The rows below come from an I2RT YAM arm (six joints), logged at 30 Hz.
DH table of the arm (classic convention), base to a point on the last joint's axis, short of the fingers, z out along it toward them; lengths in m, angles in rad. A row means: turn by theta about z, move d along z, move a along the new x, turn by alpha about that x. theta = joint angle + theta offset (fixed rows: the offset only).
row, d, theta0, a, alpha
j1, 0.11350, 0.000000, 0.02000, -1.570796
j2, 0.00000, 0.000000, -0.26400, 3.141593
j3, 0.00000, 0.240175, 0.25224, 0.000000
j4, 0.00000, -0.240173, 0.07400, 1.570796
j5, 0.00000, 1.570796, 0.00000, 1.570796
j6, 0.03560, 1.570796, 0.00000, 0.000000
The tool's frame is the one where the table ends.
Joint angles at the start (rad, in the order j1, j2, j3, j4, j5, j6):
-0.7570, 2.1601, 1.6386, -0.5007, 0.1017, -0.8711
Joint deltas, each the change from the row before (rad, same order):
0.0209, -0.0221, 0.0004, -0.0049, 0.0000, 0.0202
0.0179, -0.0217, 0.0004, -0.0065, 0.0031, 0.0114
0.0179, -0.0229, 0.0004, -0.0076, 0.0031, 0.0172
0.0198, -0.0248, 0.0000, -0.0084, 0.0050, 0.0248
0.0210, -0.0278, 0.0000, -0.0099, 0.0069, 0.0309
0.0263, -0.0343, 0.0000, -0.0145, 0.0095, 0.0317
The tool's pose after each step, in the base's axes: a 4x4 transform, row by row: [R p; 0 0 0 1], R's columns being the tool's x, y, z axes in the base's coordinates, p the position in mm. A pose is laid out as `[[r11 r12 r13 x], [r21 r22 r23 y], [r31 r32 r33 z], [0 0 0 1]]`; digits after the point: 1 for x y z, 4 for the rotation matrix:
[[-0.9449 -0.0033 0.3273 341.7], [-0.1533 0.8880 -0.4335 -314.5], [-0.2892 -0.4598 -0.8396 179.3], [0 0 0 1]]
[[-0.9394 -0.0023 0.3427 345.7], [-0.1621 0.8841 -0.4384 -307.0], [-0.3019 -0.4674 -0.8309 188.6], [0 0 0 1]]
[[-0.9336 0.0043 0.3583 349.1], [-0.1658 0.8812 -0.4428 -299.3], [-0.3176 -0.4728 -0.8219 198.4], [0 0 0 1]]
[[-0.9273 0.0173 0.3740 352.6], [-0.1642 0.8790 -0.4477 -290.5], [-0.3365 -0.4766 -0.8122 208.8], [0 0 0 1]]
[[-0.9200 0.0359 0.3902 355.5], [-0.1582 0.8770 -0.4537 -281.0], [-0.3585 -0.4792 -0.8012 220.2], [0 0 0 1]]
[[-0.9113 0.0523 0.4085 358.4], [-0.1559 0.8742 -0.4598 -268.8], [-0.3812 -0.4827 -0.7885 234.1], [0 0 0 1]]

